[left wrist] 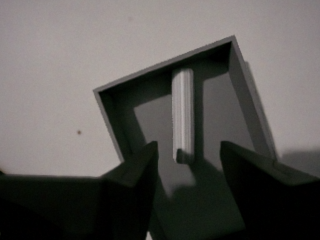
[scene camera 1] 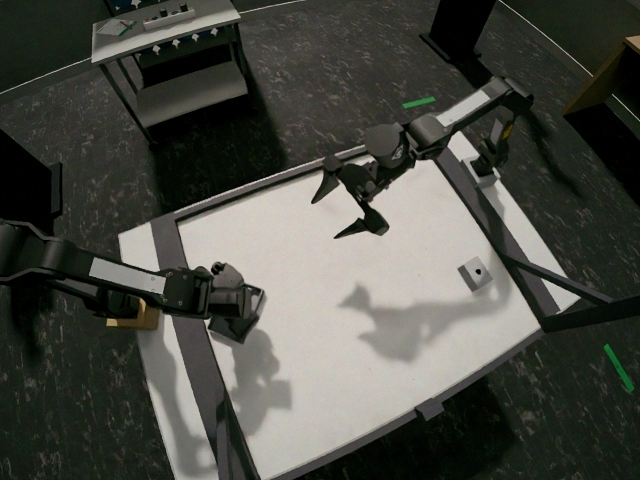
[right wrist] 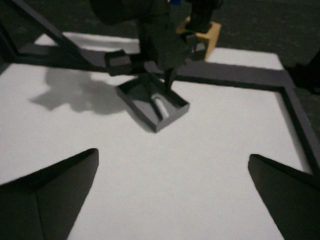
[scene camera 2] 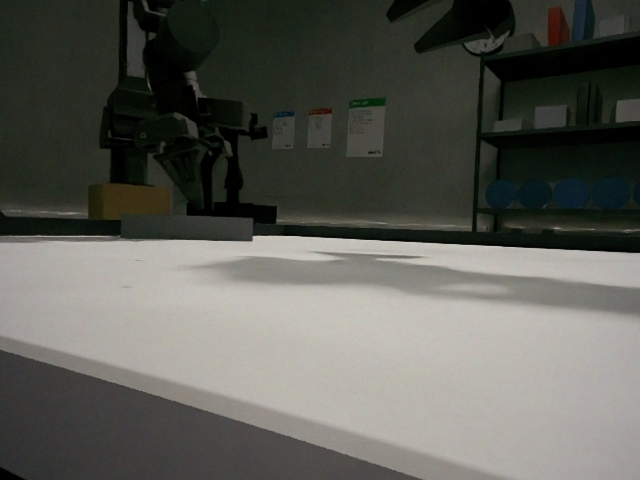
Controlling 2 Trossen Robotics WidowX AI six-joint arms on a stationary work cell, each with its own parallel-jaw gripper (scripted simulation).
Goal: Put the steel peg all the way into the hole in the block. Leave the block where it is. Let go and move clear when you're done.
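My left gripper (scene camera 1: 235,301) (left wrist: 189,148) (right wrist: 158,95) is there, and you'd also find my right gripper (scene camera 2: 402,36) (scene camera 1: 322,220) (right wrist: 174,158). There's a shallow grey tray (scene camera 2: 133,226) (left wrist: 137,109) (right wrist: 132,92). I can see a steel peg (left wrist: 183,94) too, but scene camera 2 misses the peg, since it's hidden by the tray. And there's a grey block (scene camera 1: 474,273), which is out of frame in the left wrist view.
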